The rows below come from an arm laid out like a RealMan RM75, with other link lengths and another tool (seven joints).
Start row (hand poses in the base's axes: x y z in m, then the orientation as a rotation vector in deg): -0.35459 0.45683 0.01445 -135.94 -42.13 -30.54
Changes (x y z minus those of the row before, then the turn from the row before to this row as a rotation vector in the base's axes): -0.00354 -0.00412 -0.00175 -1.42 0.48 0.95; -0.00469 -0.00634 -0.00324 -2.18 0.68 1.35; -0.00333 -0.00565 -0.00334 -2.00 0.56 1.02; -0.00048 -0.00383 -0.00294 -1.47 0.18 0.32; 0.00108 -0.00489 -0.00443 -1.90 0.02 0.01; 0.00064 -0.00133 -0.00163 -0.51 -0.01 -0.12; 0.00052 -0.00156 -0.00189 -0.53 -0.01 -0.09; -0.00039 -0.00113 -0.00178 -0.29 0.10 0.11; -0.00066 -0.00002 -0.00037 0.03 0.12 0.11; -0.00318 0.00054 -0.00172 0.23 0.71 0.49; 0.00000 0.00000 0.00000 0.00 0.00 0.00; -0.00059 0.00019 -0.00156 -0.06 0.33 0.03
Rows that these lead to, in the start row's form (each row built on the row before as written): -0.35813 0.45271 0.01270 -136.83 -43.62 -29.19; -0.36282 0.44637 0.00946 -138.21 -45.82 -27.20; -0.36615 0.44072 0.00612 -139.55 -47.62 -25.51; -0.36663 0.43689 0.00318 -140.73 -48.53 -24.70; -0.36555 0.43200 -0.00125 -142.46 -49.32 -24.05; -0.36491 0.43067 -0.00288 -142.99 -49.39 -23.93; -0.36439 0.42911 -0.00477 -143.52 -49.50 -23.80; -0.36478 0.42798 -0.00655 -143.73 -49.72 -23.54; -0.36544 0.42796 -0.00692 -143.64 -49.80 -23.36; -0.36862 0.42850 -0.00864 -143.16 -50.03 -22.36; -0.36862 0.42850 -0.00864 -143.16 -50.03 -22.36; -0.36921 0.42869 -0.01020 -143.19 -49.96 -21.91
